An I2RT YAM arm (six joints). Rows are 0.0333 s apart.
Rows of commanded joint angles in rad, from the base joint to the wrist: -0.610 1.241 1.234 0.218 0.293 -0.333; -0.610 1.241 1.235 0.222 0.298 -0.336; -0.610 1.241 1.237 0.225 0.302 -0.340; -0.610 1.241 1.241 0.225 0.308 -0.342; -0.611 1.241 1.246 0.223 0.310 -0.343; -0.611 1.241 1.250 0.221 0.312 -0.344; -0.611 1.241 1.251 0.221 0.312 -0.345; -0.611 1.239 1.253 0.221 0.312 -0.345; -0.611 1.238 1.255 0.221 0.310 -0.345; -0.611 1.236 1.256 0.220 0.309 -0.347; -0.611 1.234 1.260 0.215 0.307 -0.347; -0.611 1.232 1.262 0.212 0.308 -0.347; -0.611 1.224 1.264 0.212 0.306 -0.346; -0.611 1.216 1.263 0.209 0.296 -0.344; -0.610 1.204 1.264 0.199 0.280 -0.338; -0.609 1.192 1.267 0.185 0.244 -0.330; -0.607 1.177 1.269 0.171 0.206 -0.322; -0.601 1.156 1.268 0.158 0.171 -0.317
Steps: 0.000 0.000 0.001 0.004 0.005 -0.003; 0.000 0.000 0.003 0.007 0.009 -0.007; 0.000 0.000 0.007 0.007 0.015 -0.009; -0.001 0.000 0.012 0.005 0.017 -0.010; -0.001 0.000 0.016 0.003 0.019 -0.011; -0.001 0.000 0.017 0.003 0.019 -0.012; -0.001 -0.002 0.019 0.003 0.019 -0.012; -0.001 -0.003 0.021 0.003 0.017 -0.012; -0.001 -0.005 0.022 0.002 0.016 -0.014; -0.001 -0.007 0.026 -0.003 0.014 -0.014; -0.001 -0.009 0.028 -0.006 0.015 -0.014; -0.001 -0.017 0.030 -0.006 0.013 -0.013; -0.001 -0.025 0.029 -0.009 0.003 -0.011; 0.000 -0.037 0.030 -0.019 -0.013 -0.005; 0.001 -0.049 0.033 -0.033 -0.049 0.003; 0.003 -0.064 0.035 -0.047 -0.087 0.011; 0.009 -0.085 0.034 -0.060 -0.122 0.016
